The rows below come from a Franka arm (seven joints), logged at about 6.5 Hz.
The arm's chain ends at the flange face. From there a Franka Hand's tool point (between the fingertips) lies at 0.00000 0.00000 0.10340 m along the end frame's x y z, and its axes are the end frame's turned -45 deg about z.
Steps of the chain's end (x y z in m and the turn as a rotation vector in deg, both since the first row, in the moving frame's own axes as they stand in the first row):
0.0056, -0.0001, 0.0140, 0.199, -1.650, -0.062
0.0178, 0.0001, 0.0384, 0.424, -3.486, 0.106
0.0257, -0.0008, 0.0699, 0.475, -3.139, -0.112
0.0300, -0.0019, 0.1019, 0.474, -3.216, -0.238
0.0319, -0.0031, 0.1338, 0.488, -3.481, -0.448
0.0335, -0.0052, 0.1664, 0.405, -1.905, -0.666
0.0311, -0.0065, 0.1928, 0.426, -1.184, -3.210
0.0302, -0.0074, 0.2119, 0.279, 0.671, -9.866
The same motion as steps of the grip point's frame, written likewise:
0.0022, 0.0015, 0.0140, 1.307, -1.026, -0.062
0.0086, 0.0077, 0.0382, 2.765, -2.165, 0.106
0.0153, 0.0130, 0.0697, 2.555, -1.884, -0.112
0.0190, 0.0152, 0.1017, 2.609, -1.939, -0.238
0.0209, 0.0153, 0.1336, 2.807, -2.116, -0.448
0.0254, 0.0171, 0.1663, 1.633, -1.061, -0.666
0.0256, 0.0154, 0.1928, 1.138, -0.536, -3.210
0.0278, 0.0165, 0.2119, -0.277, 0.672, -9.866

